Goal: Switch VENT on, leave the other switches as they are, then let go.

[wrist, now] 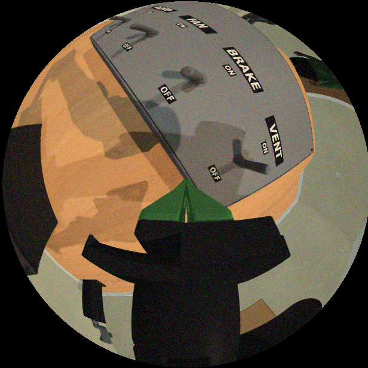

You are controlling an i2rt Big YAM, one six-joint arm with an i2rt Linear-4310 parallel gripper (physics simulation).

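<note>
The VENT switch [254,164] is a grey lever on the grey panel [280,90], right of centre in the wrist view. It leans away from its OFF label, and its tip is on the ON side, near the ON label. The BRAKE lever [193,75] and the FAN lever [143,30] lean to their OFF sides. A fourth lever [119,20] stands at the top left; its label is too small to read surely. My gripper [185,184] has green fingertips, shut and empty, near the panel's front edge, lower left of the VENT lever and apart from it.
The panel stands on an orange wooden table [75,195]. Shadows fall across the table and panel. A black shape [25,195] is at the left edge. A dark green and black object [317,70] is beyond the panel at the upper right. A brown block [256,316] shows at the bottom.
</note>
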